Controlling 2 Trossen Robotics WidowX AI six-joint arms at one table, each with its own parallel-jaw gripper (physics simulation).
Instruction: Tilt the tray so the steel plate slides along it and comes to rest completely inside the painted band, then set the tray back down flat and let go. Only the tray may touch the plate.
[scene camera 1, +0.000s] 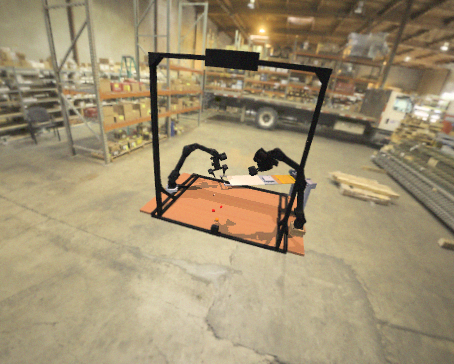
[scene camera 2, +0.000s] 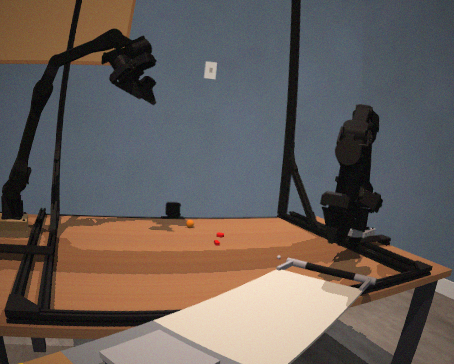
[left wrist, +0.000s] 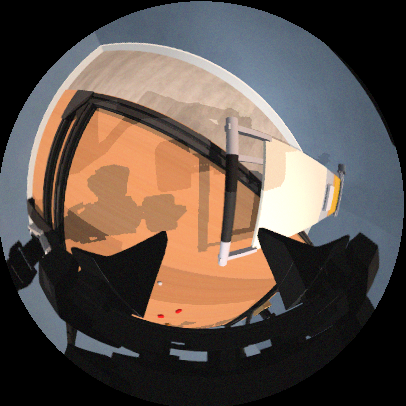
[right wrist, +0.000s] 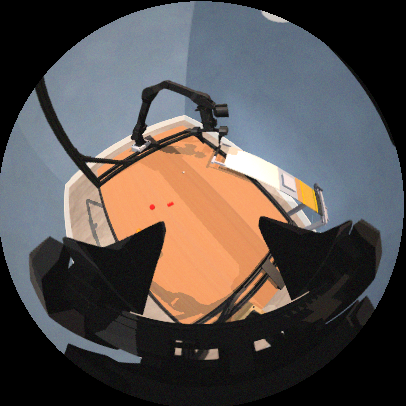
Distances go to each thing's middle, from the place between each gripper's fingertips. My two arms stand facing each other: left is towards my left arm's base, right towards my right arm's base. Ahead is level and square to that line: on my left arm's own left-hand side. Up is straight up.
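My right hand is 330 mm above the steel plate (scene camera 2: 158, 339), and it is also 670 mm short of the plate and 30 mm to the left of it.
Counted from my left hand, the steel plate is 330 mm ahead, 420 mm to the right and 40 mm below.
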